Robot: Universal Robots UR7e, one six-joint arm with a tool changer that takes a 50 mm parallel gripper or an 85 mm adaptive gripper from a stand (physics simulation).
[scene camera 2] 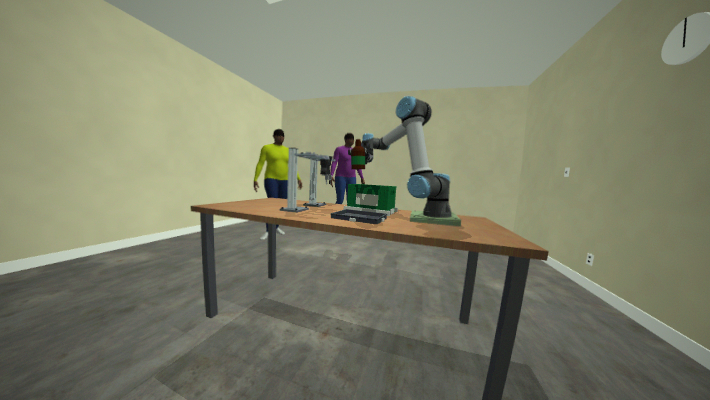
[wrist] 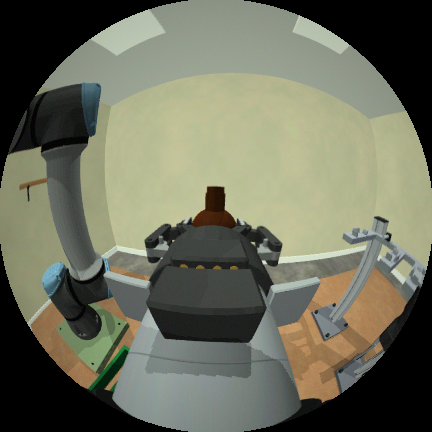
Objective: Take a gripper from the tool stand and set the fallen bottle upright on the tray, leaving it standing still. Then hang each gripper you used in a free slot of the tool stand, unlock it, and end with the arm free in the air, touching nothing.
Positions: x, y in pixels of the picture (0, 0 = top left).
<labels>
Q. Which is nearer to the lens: the brown bottle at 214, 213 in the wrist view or the adaptive gripper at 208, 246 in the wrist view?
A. The adaptive gripper.
</labels>
